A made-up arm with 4 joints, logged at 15 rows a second.
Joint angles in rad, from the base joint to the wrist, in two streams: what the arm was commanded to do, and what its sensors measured. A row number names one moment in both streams.
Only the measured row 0 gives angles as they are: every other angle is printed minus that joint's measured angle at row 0.
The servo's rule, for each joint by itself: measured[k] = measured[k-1] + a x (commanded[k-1-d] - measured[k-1]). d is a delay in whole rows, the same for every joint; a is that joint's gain. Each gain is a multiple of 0.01, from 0.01 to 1. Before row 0 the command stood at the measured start. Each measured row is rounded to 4 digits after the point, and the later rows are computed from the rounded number. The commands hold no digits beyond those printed.
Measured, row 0:
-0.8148, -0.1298, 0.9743, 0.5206
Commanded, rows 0 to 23:
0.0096, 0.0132, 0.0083, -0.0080
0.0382, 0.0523, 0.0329, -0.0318
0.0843, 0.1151, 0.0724, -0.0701
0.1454, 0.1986, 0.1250, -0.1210
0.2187, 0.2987, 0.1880, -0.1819
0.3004, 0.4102, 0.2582, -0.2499
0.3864, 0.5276, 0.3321, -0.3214
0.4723, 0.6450, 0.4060, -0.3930
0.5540, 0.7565, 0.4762, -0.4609
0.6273, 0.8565, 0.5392, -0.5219
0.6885, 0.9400, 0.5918, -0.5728
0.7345, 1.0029, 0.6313, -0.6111
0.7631, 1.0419, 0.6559, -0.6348
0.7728, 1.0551, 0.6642, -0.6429
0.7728, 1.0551, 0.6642, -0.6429
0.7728, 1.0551, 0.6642, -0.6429
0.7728, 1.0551, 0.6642, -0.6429
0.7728, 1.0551, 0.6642, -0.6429
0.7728, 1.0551, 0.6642, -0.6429
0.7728, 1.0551, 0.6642, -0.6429
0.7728, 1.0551, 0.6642, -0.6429
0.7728, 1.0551, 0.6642, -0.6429
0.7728, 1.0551, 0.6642, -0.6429
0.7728, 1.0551, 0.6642, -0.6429
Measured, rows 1 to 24:
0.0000, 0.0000, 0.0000, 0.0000
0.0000, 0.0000, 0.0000, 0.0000
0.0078, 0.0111, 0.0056, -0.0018
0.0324, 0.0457, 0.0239, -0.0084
0.0744, 0.1040, 0.0564, -0.0220
0.1319, 0.1835, 0.1024, -0.0438
0.2022, 0.2803, 0.1598, -0.0742
0.2817, 0.3894, 0.2257, -0.1129
0.3665, 0.5055, 0.2970, -0.1588
0.4522, 0.6227, 0.3700, -0.2103
0.5347, 0.7351, 0.4412, -0.2654
0.6097, 0.8371, 0.5069, -0.3218
0.6735, 0.9235, 0.5638, -0.3770
0.7229, 0.9902, 0.6090, -0.4285
0.7555, 1.0336, 0.6404, -0.4739
0.7695, 1.0517, 0.6563, -0.5111
0.7722, 1.0546, 0.6616, -0.5401
0.7727, 1.0550, 0.6633, -0.5627
0.7728, 1.0551, 0.6639, -0.5803
0.7728, 1.0551, 0.6641, -0.5941
0.7728, 1.0551, 0.6642, -0.6048
0.7728, 1.0551, 0.6642, -0.6132
0.7728, 1.0551, 0.6642, -0.6197
0.7728, 1.0551, 0.6642, -0.6248
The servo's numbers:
d 2
a 0.81 0.84 0.67 0.22

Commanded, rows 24 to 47:
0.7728, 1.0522, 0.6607, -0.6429
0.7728, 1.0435, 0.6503, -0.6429
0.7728, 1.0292, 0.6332, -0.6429
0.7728, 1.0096, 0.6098, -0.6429
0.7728, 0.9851, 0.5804, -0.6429
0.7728, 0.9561, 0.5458, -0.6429
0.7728, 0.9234, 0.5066, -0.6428
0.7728, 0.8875, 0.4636, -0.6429
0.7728, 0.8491, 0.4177, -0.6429
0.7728, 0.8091, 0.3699, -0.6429
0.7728, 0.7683, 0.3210, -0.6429
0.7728, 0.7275, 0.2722, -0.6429
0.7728, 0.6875, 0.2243, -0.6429
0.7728, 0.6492, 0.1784, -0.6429
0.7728, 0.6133, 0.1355, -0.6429
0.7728, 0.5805, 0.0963, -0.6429
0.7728, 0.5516, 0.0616, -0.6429
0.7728, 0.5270, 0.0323, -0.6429
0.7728, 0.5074, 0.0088, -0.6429
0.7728, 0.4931, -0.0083, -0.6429
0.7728, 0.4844, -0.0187, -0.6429
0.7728, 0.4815, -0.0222, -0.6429
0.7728, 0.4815, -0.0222, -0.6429
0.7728, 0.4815, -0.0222, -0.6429
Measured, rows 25 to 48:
0.7728, 1.0551, 0.6642, -0.6288
0.7728, 1.0551, 0.6642, -0.6319
0.7728, 1.0527, 0.6619, -0.6343
0.7728, 1.0450, 0.6541, -0.6362
0.7728, 1.0317, 0.6401, -0.6377
0.7728, 1.0131, 0.6198, -0.6388
0.7728, 0.9896, 0.5934, -0.6397
0.7728, 0.9615, 0.5615, -0.6404
0.7728, 0.9295, 0.5247, -0.6409
0.7728, 0.8942, 0.4838, -0.6413
0.7728, 0.8563, 0.4395, -0.6417
0.7728, 0.8167, 0.3929, -0.6420
0.7728, 0.7760, 0.3447, -0.6422
0.7728, 0.7353, 0.2961, -0.6424
0.7728, 0.6951, 0.2480, -0.6425
0.7728, 0.6565, 0.2014, -0.6426
0.7728, 0.6202, 0.1572, -0.6427
0.7728, 0.5869, 0.1164, -0.6427
0.7728, 0.5572, 0.0797, -0.6427
0.7728, 0.5318, 0.0479, -0.6427
0.7728, 0.5113, 0.0217, -0.6427
0.7728, 0.4960, 0.0016, -0.6427
0.7728, 0.4863, -0.0120, -0.6427
0.7728, 0.4823, -0.0188, -0.6427

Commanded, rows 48 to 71:
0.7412, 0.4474, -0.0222, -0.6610
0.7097, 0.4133, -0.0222, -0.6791
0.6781, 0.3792, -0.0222, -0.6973
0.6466, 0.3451, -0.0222, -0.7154
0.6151, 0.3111, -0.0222, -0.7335
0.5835, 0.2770, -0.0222, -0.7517
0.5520, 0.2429, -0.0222, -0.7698
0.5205, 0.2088, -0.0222, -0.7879
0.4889, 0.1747, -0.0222, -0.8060
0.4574, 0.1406, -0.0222, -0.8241
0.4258, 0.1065, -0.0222, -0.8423
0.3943, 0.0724, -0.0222, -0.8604
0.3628, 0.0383, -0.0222, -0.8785
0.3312, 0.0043, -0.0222, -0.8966
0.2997, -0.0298, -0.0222, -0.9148
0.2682, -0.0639, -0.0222, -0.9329
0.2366, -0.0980, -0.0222, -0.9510
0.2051, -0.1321, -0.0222, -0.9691
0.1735, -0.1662, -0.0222, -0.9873
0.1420, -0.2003, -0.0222, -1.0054
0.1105, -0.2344, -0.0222, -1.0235
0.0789, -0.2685, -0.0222, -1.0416
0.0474, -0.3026, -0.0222, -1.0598
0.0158, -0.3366, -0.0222, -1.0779
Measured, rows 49 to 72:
0.7728, 0.4816, -0.0211, -0.6427
0.7728, 0.4815, -0.0218, -0.6427
0.7472, 0.4529, -0.0221, -0.6467
0.7168, 0.4196, -0.0222, -0.6538
0.6855, 0.3857, -0.0222, -0.6634
0.6540, 0.3516, -0.0222, -0.6748
0.6225, 0.3176, -0.0222, -0.6877
0.5909, 0.2835, -0.0222, -0.7018
0.5594, 0.2494, -0.0222, -0.7168
0.5279, 0.2153, -0.0222, -0.7324
0.4963, 0.1812, -0.0222, -0.7486
0.4648, 0.1471, -0.0222, -0.7652
0.4332, 0.1130, -0.0222, -0.7822
0.4017, 0.0789, -0.0222, -0.7994
0.3702, 0.0448, -0.0222, -0.8168
0.3386, 0.0108, -0.0222, -0.8344
0.3071, -0.0233, -0.0222, -0.8521
0.2756, -0.0574, -0.0222, -0.8699
0.2440, -0.0915, -0.0222, -0.8877
0.2125, -0.1256, -0.0222, -0.9056
0.1809, -0.1597, -0.0222, -0.9236
0.1494, -0.1938, -0.0222, -0.9416
0.1179, -0.2279, -0.0222, -0.9596
0.0863, -0.2620, -0.0222, -0.9776

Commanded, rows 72 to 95:
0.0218, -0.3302, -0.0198, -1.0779
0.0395, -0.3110, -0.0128, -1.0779
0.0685, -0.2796, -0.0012, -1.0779
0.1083, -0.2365, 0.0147, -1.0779
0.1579, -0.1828, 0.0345, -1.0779
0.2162, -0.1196, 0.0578, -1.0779
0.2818, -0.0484, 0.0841, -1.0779
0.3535, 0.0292, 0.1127, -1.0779
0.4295, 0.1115, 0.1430, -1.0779
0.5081, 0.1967, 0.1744, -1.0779
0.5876, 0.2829, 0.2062, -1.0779
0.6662, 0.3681, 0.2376, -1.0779
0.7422, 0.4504, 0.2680, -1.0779
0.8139, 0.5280, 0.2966, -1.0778
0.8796, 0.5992, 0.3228, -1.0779
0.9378, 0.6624, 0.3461, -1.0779
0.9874, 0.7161, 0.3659, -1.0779
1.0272, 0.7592, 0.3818, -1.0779
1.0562, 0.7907, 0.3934, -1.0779
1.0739, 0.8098, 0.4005, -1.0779
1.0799, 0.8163, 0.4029, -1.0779
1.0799, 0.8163, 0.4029, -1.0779
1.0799, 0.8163, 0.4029, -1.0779
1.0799, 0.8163, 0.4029, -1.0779
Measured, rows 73 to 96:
0.0548, -0.2961, -0.0222, -0.9957
0.0232, -0.3301, -0.0222, -1.0138
0.0221, -0.3302, -0.0206, -1.0279
0.0362, -0.3141, -0.0154, -1.0389
0.0624, -0.2851, -0.0059, -1.0475
0.0996, -0.2443, 0.0079, -1.0542
0.1468, -0.1926, 0.0257, -1.0594
0.2030, -0.1313, 0.0472, -1.0635
0.2668, -0.0617, 0.0719, -1.0667
0.3370, 0.0147, 0.0992, -1.0692
0.4119, 0.0960, 0.1285, -1.0711
0.4898, 0.1806, 0.1593, -1.0726
0.5690, 0.2665, 0.1907, -1.0738
0.6477, 0.3518, 0.2221, -1.0747
0.7242, 0.4346, 0.2529, -1.0754
0.7969, 0.5131, 0.2822, -1.0759
0.8639, 0.5854, 0.3094, -1.0763
0.9238, 0.6501, 0.3340, -1.0767
0.9753, 0.7055, 0.3554, -1.0770
1.0173, 0.7506, 0.3731, -1.0772
1.0488, 0.7843, 0.3867, -1.0774
1.0691, 0.8057, 0.3959, -1.0775
1.0778, 0.8146, 0.4006, -1.0776
1.0795, 0.8160, 0.4021, -1.0777

